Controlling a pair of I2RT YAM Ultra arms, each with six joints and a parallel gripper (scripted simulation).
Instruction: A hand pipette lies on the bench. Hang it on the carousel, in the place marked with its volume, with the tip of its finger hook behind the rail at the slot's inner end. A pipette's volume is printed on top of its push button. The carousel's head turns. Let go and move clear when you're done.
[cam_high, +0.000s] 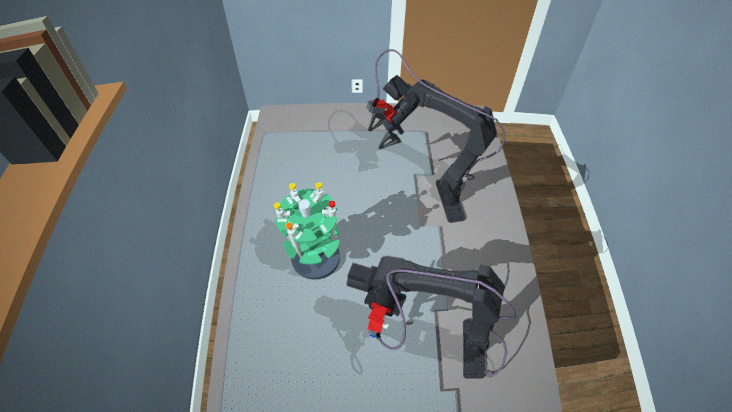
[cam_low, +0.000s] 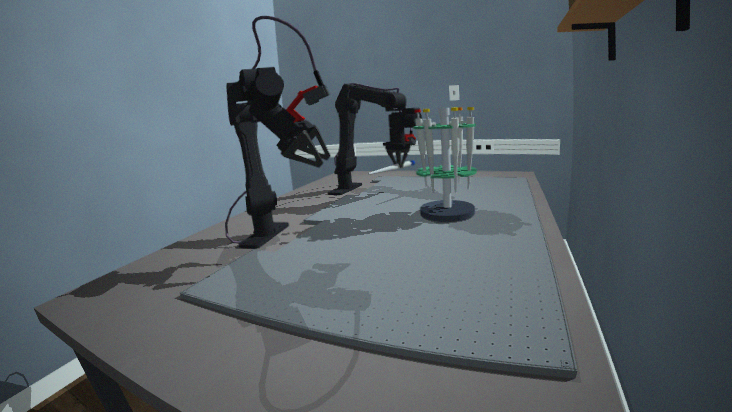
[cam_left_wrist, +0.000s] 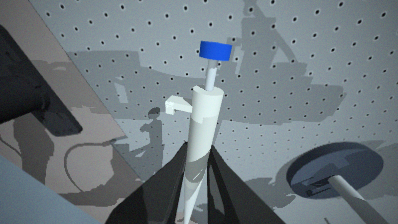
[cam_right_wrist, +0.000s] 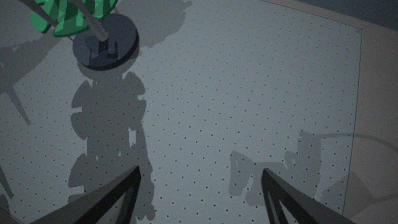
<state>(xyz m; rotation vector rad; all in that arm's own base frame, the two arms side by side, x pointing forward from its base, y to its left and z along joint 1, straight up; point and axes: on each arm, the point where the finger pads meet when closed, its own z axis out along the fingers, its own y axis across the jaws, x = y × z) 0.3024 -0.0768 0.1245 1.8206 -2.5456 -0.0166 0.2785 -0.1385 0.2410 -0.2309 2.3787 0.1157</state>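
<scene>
Now: the white hand pipette 20 mm to the right of my left hand and 20 mm behind it.
</scene>
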